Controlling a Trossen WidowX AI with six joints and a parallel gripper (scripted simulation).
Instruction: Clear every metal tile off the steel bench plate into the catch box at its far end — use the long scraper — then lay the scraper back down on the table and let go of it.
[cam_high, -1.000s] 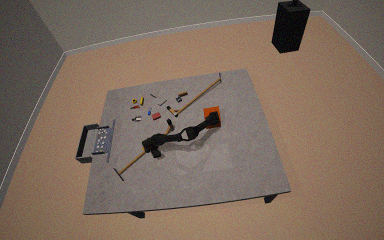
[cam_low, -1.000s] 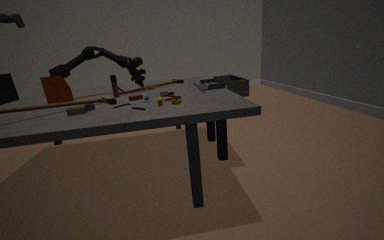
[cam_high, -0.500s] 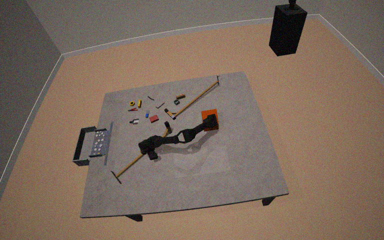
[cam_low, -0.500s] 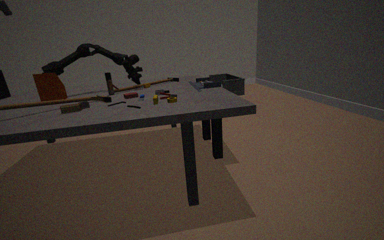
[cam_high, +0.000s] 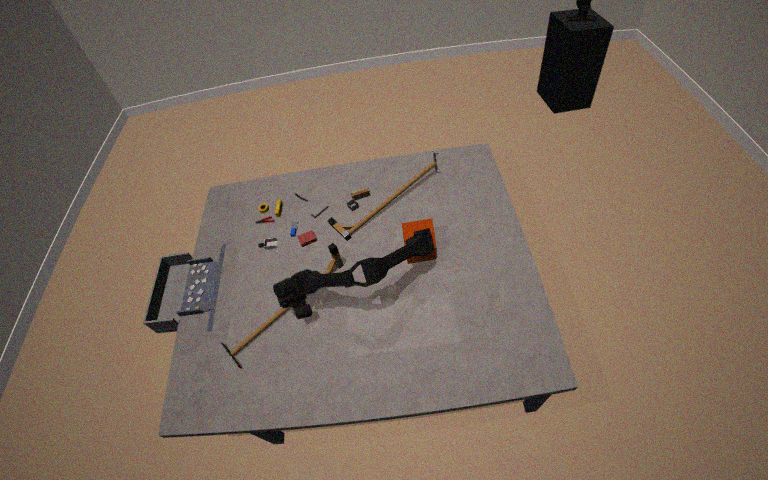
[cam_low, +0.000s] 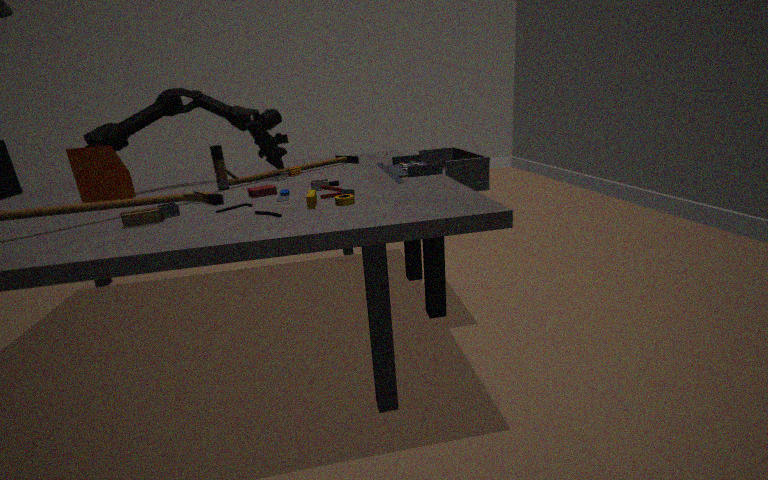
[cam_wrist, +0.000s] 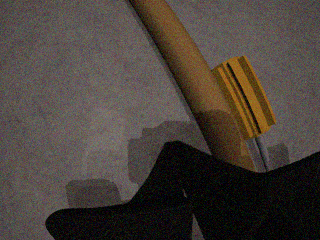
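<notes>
Now: gripper tip 30 mm short of the yellow screwdriver and 50 mm to the left of it. Also, from my gripper tip: long scraper 30 mm ahead, 20 mm to the right, 50 mm above; then blue piece 10 mm behind, 430 mm to the right, 10 mm below; then red block 70 mm behind, 350 mm to the right.
</notes>
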